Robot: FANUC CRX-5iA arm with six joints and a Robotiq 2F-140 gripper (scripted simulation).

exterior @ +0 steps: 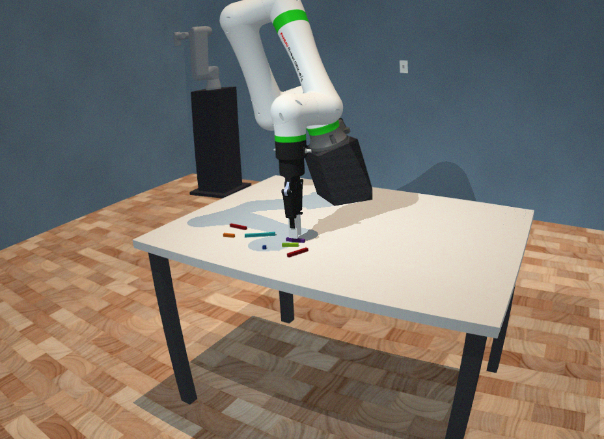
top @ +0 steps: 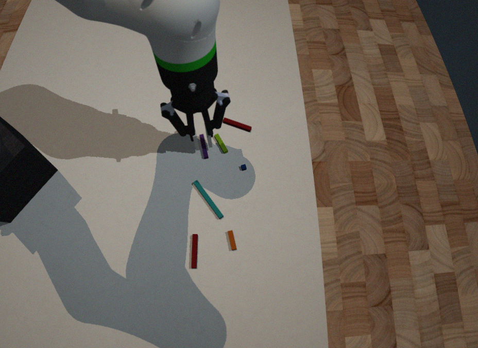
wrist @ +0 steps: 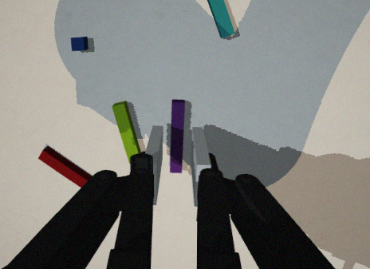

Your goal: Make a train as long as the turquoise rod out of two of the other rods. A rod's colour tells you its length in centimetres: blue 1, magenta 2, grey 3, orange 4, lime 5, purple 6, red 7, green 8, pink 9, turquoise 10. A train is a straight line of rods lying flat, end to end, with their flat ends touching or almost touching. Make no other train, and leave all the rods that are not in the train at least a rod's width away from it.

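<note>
My gripper is now 50 mm above the purple rod. Round my hand: lime rod 50 mm below, 40 mm ahead; then small blue rod 90 mm ahead, 60 mm to the right, 50 mm below; then turquoise rod 130 mm to the right, 50 mm below.
</note>
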